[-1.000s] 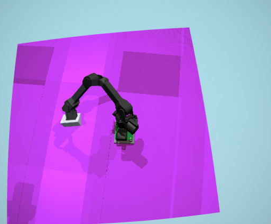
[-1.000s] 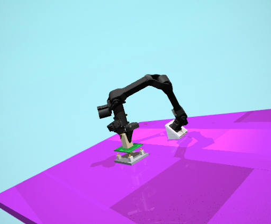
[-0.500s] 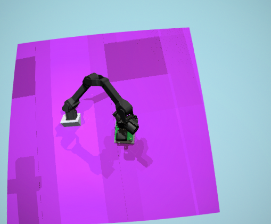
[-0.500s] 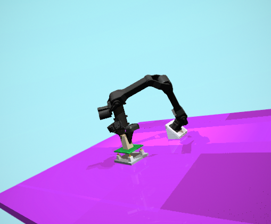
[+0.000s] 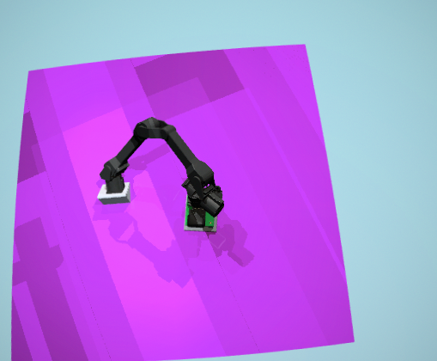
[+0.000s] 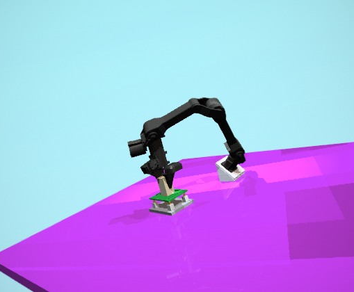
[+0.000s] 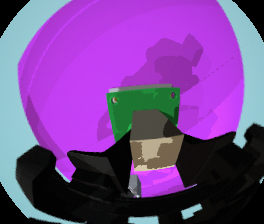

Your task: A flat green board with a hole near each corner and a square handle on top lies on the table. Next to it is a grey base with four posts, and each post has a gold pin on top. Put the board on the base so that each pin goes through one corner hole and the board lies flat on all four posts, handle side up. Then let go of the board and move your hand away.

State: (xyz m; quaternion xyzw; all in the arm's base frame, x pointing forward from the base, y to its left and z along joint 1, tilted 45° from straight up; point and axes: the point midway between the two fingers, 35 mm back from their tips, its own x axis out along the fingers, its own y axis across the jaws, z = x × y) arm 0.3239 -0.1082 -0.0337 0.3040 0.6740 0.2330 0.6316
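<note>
Now: gripper tip 70 mm above the grey base. Round my gripper tip: green board (10 mm below).
</note>
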